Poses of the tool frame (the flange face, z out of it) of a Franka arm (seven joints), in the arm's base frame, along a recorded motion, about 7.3 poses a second.
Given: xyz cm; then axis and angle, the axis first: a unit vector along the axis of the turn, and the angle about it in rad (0 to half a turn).
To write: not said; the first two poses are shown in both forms.
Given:
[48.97, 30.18, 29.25, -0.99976, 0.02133, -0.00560, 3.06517]
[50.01, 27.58, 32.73, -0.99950, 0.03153, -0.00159, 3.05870]
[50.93, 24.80, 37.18, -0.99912, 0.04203, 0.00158, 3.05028]
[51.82, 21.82, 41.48, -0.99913, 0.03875, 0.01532, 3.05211]
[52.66, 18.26, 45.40, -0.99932, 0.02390, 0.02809, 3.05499]
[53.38, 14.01, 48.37, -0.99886, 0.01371, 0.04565, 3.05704]
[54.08, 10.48, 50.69, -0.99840, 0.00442, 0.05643, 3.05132]
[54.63, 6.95, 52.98, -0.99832, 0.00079, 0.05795, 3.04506]
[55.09, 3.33, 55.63, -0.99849, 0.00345, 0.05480, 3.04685]
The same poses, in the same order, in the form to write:
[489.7, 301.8, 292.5, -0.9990, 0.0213, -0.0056, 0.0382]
[500.1, 275.8, 327.3, -0.9986, 0.0315, -0.0016, 0.0414]
[509.3, 248.0, 371.8, -0.9981, 0.0420, 0.0016, 0.0456]
[518.2, 218.2, 414.8, -0.9981, 0.0387, 0.0153, 0.0447]
[526.6, 182.6, 454.0, -0.9984, 0.0239, 0.0281, 0.0433]
[533.8, 140.1, 483.7, -0.9980, 0.0137, 0.0456, 0.0423]
[540.8, 104.8, 506.9, -0.9974, 0.0044, 0.0564, 0.0451]
[546.3, 69.5, 529.8, -0.9972, 0.0008, 0.0579, 0.0482]
[550.9, 33.3, 556.3, -0.9974, 0.0034, 0.0547, 0.0474]

